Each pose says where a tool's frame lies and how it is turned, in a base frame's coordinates. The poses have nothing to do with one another.
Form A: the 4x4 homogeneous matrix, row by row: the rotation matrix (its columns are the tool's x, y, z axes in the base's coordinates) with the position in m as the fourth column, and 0 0 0 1 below. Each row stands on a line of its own.
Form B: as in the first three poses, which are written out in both.
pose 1, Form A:
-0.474 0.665 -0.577 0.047
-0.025 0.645 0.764 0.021
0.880 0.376 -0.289 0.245
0 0 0 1
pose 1, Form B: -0.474 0.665 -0.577; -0.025 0.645 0.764; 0.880 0.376 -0.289; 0.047 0.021 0.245
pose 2, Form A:
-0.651 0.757 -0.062 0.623
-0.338 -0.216 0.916 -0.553
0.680 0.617 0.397 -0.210
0 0 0 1
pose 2, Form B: -0.651 0.757 -0.062; -0.338 -0.216 0.916; 0.680 0.617 0.397; 0.623 -0.553 -0.210
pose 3, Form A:
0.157 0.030 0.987 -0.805
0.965 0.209 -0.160 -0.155
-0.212 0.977 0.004 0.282
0 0 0 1
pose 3, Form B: 0.157 0.030 0.987; 0.965 0.209 -0.160; -0.212 0.977 0.004; -0.805 -0.155 0.282
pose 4, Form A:
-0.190 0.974 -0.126 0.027
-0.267 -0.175 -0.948 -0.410
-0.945 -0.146 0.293 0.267
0 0 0 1
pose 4, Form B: -0.190 0.974 -0.126; -0.267 -0.175 -0.948; -0.945 -0.146 0.293; 0.027 -0.410 0.267
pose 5, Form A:
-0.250 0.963 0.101 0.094
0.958 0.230 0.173 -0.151
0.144 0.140 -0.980 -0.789
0 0 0 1
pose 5, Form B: -0.250 0.963 0.101; 0.958 0.230 0.173; 0.144 0.140 -0.980; 0.094 -0.151 -0.789
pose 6, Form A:
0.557 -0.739 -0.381 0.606
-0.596 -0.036 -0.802 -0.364
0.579 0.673 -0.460 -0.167
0 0 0 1
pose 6, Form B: 0.557 -0.739 -0.381; -0.596 -0.036 -0.802; 0.579 0.673 -0.460; 0.606 -0.364 -0.167
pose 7, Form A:
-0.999 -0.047 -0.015 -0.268
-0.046 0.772 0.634 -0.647
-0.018 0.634 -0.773 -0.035
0 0 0 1
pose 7, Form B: -0.999 -0.047 -0.015; -0.046 0.772 0.634; -0.018 0.634 -0.773; -0.268 -0.647 -0.035
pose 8, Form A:
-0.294 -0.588 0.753 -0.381
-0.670 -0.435 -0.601 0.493
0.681 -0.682 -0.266 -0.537
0 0 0 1
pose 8, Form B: -0.294 -0.588 0.753; -0.670 -0.435 -0.601; 0.681 -0.682 -0.266; -0.381 0.493 -0.537
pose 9, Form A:
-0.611 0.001 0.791 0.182
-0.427 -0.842 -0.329 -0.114
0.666 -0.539 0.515 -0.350
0 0 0 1
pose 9, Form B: -0.611 0.001 0.791; -0.427 -0.842 -0.329; 0.666 -0.539 0.515; 0.182 -0.114 -0.350
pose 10, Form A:
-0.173 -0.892 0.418 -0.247
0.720 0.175 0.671 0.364
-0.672 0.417 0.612 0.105
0 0 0 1
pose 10, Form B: -0.173 -0.892 0.418; 0.720 0.175 0.671; -0.672 0.417 0.612; -0.247 0.364 0.105
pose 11, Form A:
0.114 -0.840 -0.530 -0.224
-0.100 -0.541 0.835 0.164
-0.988 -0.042 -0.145 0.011
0 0 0 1
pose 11, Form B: 0.114 -0.840 -0.530; -0.100 -0.541 0.835; -0.988 -0.042 -0.145; -0.224 0.164 0.011
